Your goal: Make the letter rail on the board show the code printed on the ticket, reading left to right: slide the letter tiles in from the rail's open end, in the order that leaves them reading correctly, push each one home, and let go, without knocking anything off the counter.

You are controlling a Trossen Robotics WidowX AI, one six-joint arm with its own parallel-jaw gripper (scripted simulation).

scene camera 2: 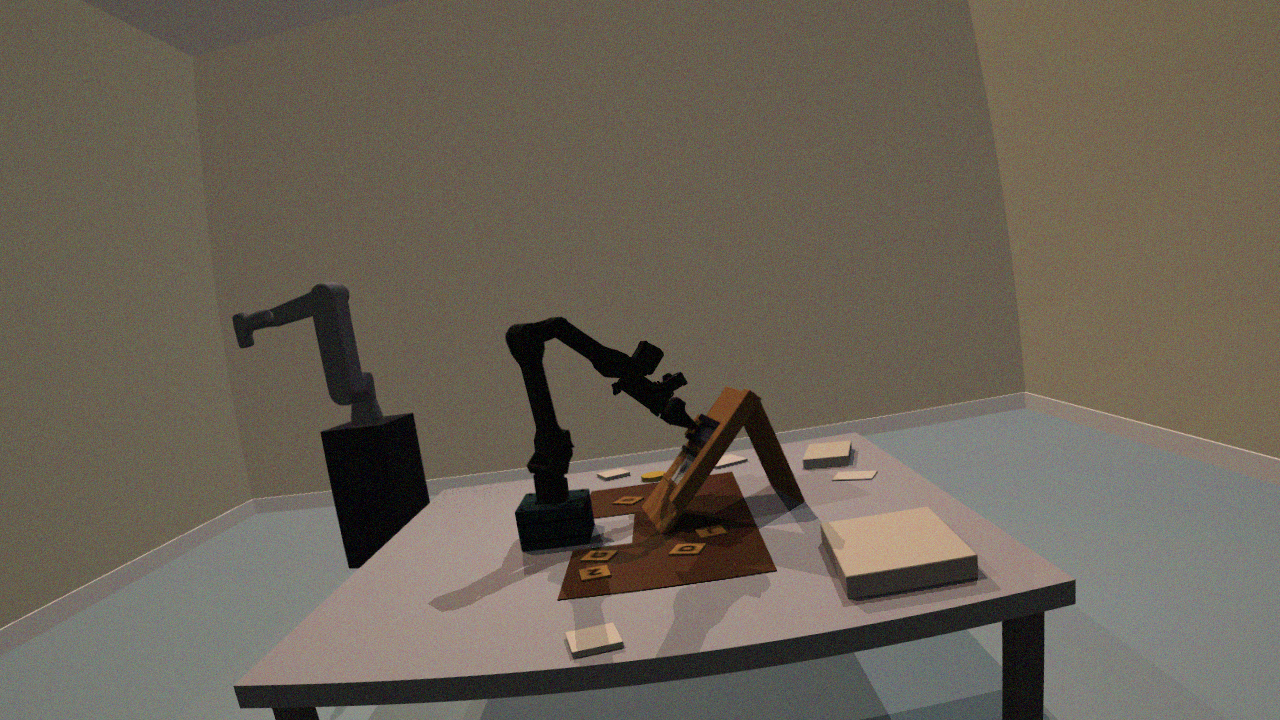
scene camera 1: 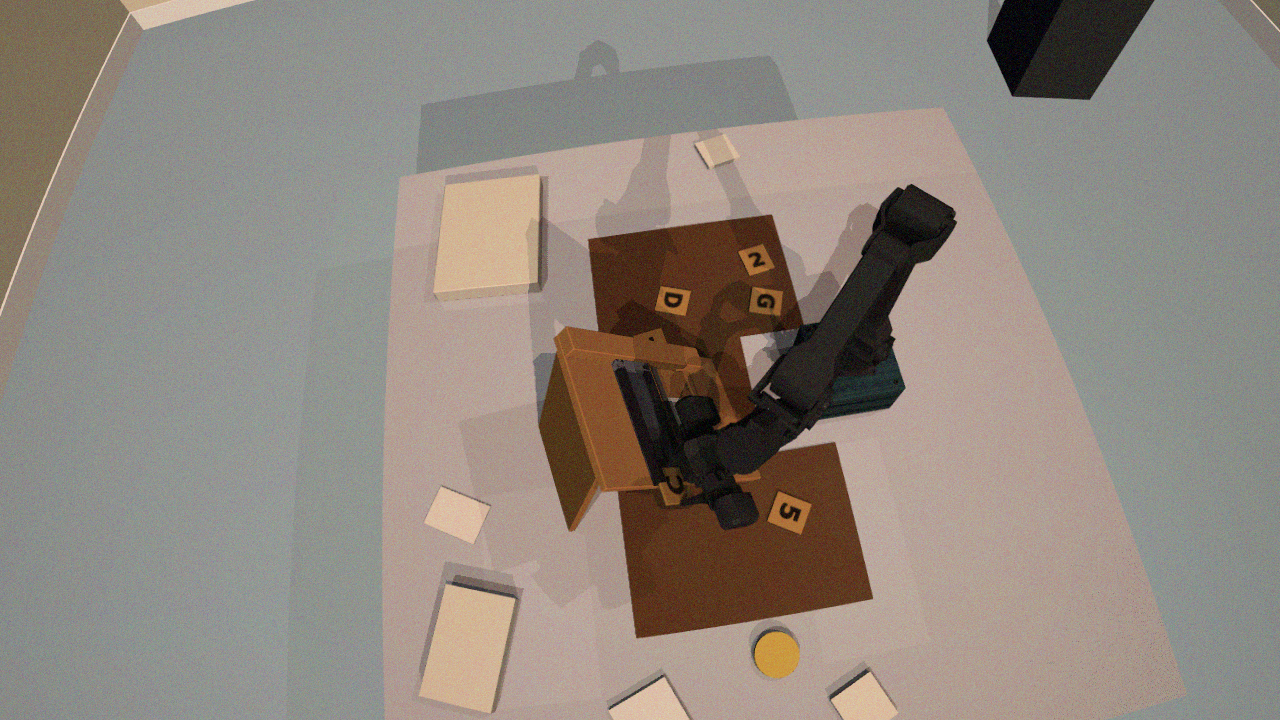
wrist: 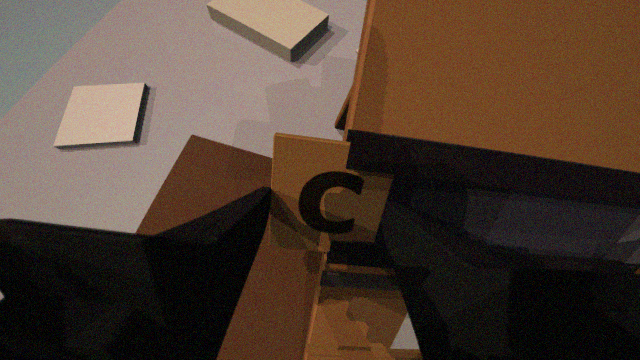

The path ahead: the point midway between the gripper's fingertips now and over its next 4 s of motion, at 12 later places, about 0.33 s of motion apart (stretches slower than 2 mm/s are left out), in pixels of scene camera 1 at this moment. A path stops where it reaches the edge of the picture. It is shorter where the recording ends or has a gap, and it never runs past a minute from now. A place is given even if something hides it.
My gripper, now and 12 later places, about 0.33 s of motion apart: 674, 485; 673, 482; 672, 479; 670, 476; 669, 472; 669, 471; 667, 467; 666, 464; 664, 459; 663, 455; 662, 452; 660, 448; 659, 445
